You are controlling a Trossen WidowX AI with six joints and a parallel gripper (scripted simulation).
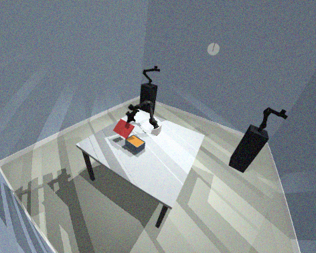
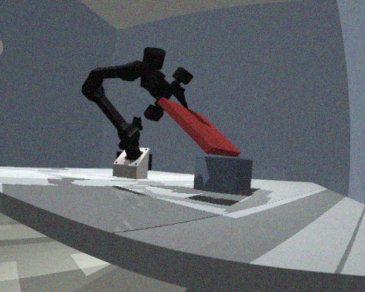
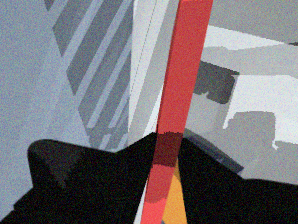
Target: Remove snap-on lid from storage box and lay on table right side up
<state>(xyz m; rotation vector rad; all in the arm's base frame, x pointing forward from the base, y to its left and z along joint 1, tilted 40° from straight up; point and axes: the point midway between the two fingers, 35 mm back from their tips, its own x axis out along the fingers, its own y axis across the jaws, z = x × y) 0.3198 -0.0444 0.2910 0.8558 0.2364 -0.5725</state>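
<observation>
Now: the red lid 6 cm ahead of my gripper tip and 5 cm below it. Also, from my gripper tip: blue-grey storage box: 7 cm ahead, 21 cm to the left, 18 cm below.
</observation>
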